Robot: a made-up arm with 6 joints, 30 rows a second.
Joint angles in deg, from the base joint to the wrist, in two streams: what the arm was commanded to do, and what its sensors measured. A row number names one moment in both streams.
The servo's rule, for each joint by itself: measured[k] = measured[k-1] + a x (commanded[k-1-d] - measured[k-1]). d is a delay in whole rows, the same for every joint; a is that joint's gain. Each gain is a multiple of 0.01, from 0.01 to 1. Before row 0 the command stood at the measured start. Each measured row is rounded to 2 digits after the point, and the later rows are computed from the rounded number. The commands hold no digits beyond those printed.
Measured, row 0: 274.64, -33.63, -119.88, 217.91, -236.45, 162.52
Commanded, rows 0 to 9: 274.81, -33.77, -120.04, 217.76, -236.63, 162.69; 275.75, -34.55, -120.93, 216.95, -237.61, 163.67; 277.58, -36.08, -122.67, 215.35, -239.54, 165.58; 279.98, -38.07, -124.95, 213.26, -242.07, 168.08; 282.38, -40.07, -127.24, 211.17, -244.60, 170.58; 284.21, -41.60, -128.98, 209.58, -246.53, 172.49; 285.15, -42.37, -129.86, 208.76, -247.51, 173.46; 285.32, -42.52, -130.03, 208.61, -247.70, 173.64; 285.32, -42.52, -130.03, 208.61, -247.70, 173.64; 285.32, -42.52, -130.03, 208.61, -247.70, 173.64
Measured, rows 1 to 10: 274.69, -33.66, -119.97, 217.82, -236.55, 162.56; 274.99, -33.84, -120.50, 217.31, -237.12, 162.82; 275.72, -34.29, -121.69, 216.15, -238.43, 163.45; 276.91, -35.05, -123.48, 214.44, -240.40, 164.51; 278.44, -36.05, -125.55, 212.51, -242.67, 165.91; 280.06, -37.16, -127.44, 210.78, -244.75, 167.42; 281.49, -38.20, -128.77, 209.59, -246.24, 168.81; 282.56, -39.06, -129.46, 209.01, -247.03, 169.92; 283.33, -39.75, -129.77, 208.77, -247.39, 170.78; 283.89, -40.30, -129.91, 208.68, -247.56, 171.44
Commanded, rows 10 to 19: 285.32, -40.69, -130.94, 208.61, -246.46, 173.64; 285.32, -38.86, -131.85, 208.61, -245.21, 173.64; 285.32, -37.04, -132.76, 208.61, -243.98, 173.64; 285.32, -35.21, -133.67, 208.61, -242.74, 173.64; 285.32, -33.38, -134.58, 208.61, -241.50, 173.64; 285.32, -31.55, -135.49, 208.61, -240.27, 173.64; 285.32, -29.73, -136.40, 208.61, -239.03, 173.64; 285.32, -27.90, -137.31, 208.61, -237.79, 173.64; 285.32, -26.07, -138.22, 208.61, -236.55, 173.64; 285.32, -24.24, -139.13, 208.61, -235.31, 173.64
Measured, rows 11 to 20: 284.29, -40.38, -130.48, 208.64, -246.97, 171.95; 284.58, -40.08, -131.23, 208.62, -246.02, 172.34; 284.79, -39.47, -132.07, 208.61, -244.92, 172.64; 284.94, -38.62, -132.95, 208.61, -243.74, 172.87; 285.05, -37.57, -133.85, 208.61, -242.53, 173.05; 285.13, -36.37, -134.75, 208.61, -241.31, 173.19; 285.18, -35.04, -135.66, 208.61, -240.08, 173.29; 285.22, -33.61, -136.57, 208.61, -238.84, 173.37; 285.25, -32.10, -137.48, 208.61, -237.60, 173.43; 285.27, -30.53, -138.39, 208.61, -236.36, 173.48
